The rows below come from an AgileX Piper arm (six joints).
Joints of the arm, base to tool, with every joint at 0 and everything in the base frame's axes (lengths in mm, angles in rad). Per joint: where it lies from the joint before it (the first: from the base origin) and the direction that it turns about. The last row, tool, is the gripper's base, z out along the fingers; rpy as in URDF.
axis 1: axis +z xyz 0 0 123
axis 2: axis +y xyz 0 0 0
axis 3: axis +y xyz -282.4 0 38.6
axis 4: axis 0.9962 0 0.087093 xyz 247.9 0 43.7
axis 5: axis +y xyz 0 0 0
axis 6: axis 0.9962 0 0.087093 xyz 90.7 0 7.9
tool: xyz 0 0 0 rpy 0 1.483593 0
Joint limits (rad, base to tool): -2.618..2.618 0..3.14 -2.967..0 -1.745..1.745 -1.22..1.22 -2.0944..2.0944
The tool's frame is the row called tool.
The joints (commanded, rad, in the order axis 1, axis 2, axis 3, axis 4, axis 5, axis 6), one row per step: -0.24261 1.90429 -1.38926 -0.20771 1.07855 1.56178; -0.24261 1.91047 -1.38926 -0.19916 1.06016 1.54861; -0.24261 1.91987 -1.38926 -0.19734 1.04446 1.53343; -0.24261 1.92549 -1.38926 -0.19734 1.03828 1.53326; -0.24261 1.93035 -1.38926 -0.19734 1.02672 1.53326; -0.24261 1.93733 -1.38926 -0.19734 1.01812 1.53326; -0.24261 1.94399 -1.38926 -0.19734 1.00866 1.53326; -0.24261 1.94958 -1.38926 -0.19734 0.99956 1.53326; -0.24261 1.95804 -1.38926 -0.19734 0.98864 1.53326; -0.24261 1.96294 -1.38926 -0.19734 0.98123 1.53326; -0.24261 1.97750 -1.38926 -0.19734 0.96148 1.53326; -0.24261 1.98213 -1.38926 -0.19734 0.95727 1.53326; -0.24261 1.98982 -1.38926 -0.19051 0.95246 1.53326
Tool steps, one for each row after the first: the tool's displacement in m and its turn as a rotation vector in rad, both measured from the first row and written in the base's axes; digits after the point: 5 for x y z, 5 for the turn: 0.00224 0.00030 -0.00233 0.00577 -0.01121 0.01273; 0.00437 0.00006 -0.00579 0.00662 -0.01486 0.02966; 0.00533 -0.00012 -0.00787 0.00701 -0.01538 0.03091; 0.00671 -0.00035 -0.00963 0.00633 -0.02189 0.03298; 0.00795 -0.00057 -0.01222 0.00670 -0.02348 0.03450; 0.00924 -0.00080 -0.01468 0.00685 -0.02621 0.03616; 0.01041 -0.00100 -0.01675 0.00679 -0.02964 0.03776; 0.01191 -0.00126 -0.01991 0.00719 -0.03206 0.03967; 0.01286 -0.00142 -0.02173 0.00725 -0.03451 0.04096; 0.01543 -0.00185 -0.02720 0.00783 -0.03962 0.04438; 0.01604 -0.00196 -0.02896 0.00836 -0.03924 0.04509; 0.01693 -0.00162 -0.03199 0.01527 -0.03806 0.04243
